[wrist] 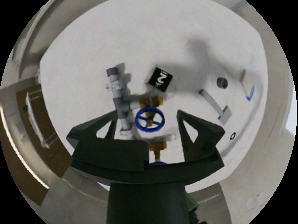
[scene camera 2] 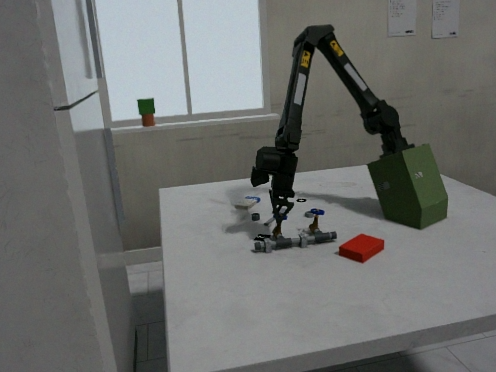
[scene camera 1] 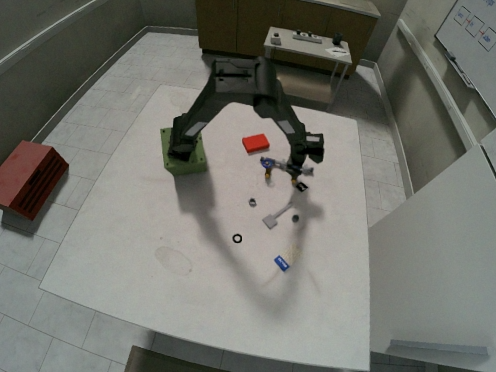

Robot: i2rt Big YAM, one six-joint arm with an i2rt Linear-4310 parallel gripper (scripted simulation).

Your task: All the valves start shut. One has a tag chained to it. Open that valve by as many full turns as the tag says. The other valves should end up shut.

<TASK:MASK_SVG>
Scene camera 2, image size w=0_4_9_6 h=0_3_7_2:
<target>red block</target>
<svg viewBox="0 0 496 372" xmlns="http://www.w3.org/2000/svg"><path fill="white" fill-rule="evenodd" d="M384 240L359 234L339 246L339 256L363 264L384 249Z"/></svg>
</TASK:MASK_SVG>
